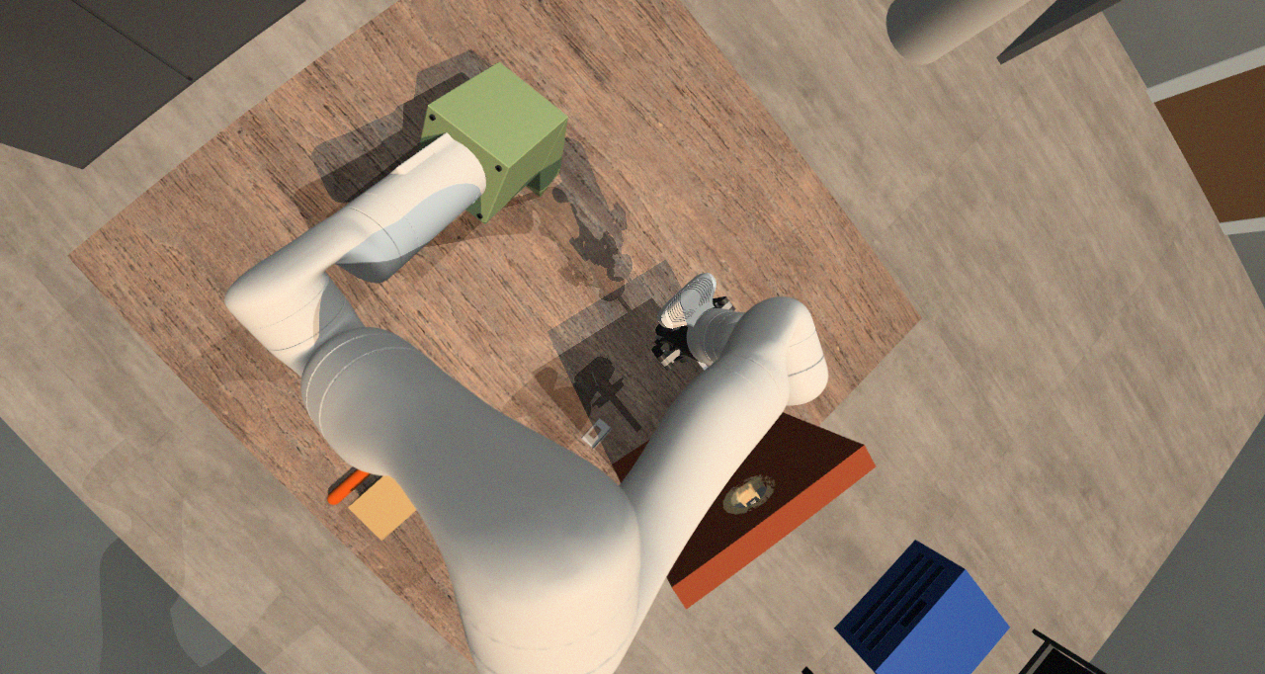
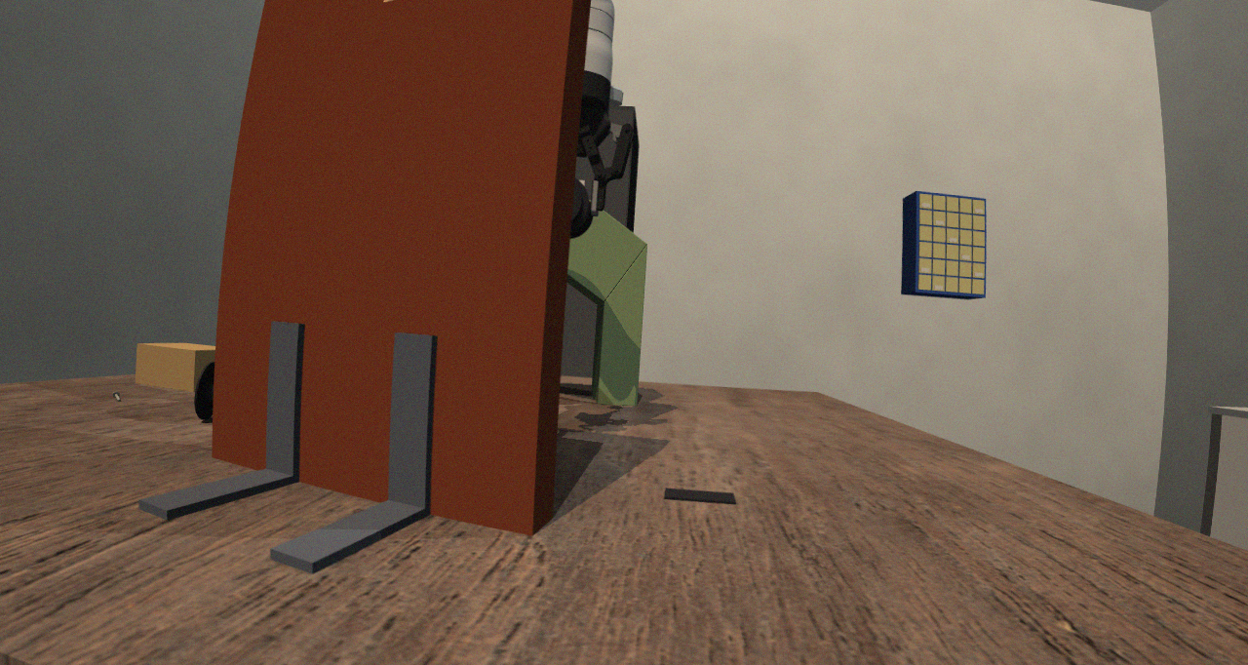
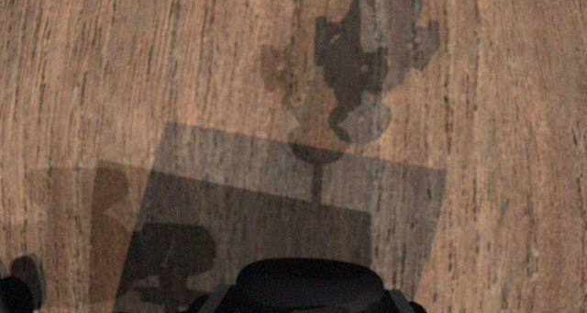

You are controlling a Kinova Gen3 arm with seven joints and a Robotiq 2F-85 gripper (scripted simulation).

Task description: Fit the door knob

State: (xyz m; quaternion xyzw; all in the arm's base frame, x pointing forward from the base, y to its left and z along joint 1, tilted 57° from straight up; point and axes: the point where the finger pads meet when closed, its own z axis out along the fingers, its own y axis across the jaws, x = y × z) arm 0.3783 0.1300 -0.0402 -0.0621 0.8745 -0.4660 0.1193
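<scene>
Now: hand 23 cm short of the latch socket, 14 cm below it and 10 cm to the left of it. Round my hand: tan box 60 cm to the right, 24 cm below, 7 cm behind; then dark flat strip 27 cm below, 16 cm to the left, 15 cm ahead.
</scene>
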